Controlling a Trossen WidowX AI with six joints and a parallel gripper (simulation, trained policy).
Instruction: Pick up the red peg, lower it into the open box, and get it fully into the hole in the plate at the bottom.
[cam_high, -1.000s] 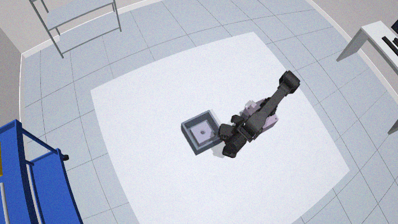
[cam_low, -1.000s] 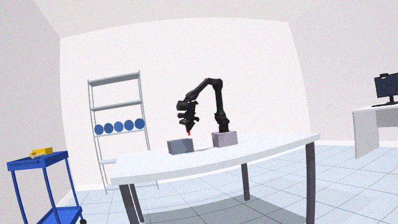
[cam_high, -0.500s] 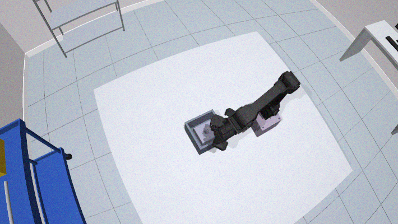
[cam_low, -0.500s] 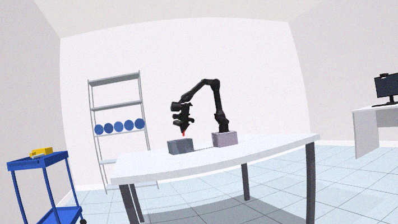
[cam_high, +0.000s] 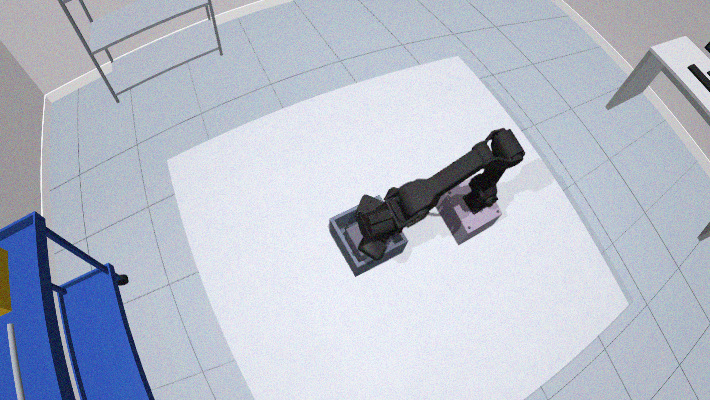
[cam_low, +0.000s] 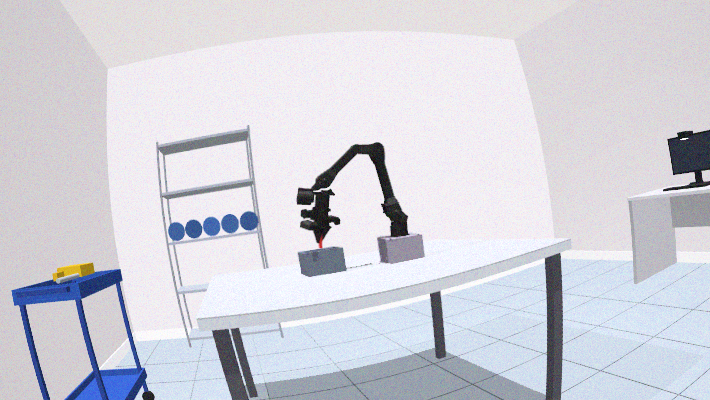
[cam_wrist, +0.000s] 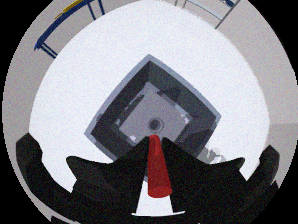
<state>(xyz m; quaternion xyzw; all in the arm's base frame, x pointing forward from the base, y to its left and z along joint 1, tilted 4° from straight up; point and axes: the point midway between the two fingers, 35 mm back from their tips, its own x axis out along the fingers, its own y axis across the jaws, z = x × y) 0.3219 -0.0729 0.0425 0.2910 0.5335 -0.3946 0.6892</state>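
My gripper tip is now 2 cm below the red peg, 1 cm to the right of it and 1 cm past it. Round my gripper tip: plate 8 cm below, 1 cm to the right; grey box 10 cm below, 1 cm to the right.
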